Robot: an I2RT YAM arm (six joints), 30 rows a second.
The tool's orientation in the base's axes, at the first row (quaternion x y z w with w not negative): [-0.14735, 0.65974, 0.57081, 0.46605]
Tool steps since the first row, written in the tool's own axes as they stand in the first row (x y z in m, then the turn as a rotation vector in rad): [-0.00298, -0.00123, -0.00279, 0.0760, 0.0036, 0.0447]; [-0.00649, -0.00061, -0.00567, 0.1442, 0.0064, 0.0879]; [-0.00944, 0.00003, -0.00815, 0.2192, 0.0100, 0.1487]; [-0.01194, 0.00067, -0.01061, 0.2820, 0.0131, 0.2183]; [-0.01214, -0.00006, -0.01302, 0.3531, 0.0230, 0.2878]
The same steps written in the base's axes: [0.00120, -0.00387, 0.00134, -0.0223, 0.0666, -0.0535]; [0.00130, -0.00743, 0.00422, -0.0407, 0.1289, -0.1014]; [0.00127, -0.01044, 0.00671, -0.0553, 0.2095, -0.1527]; [0.00101, -0.01328, 0.00885, -0.0592, 0.2936, -0.1940]; [0.00057, -0.01571, 0.00835, -0.0725, 0.3825, -0.2376]
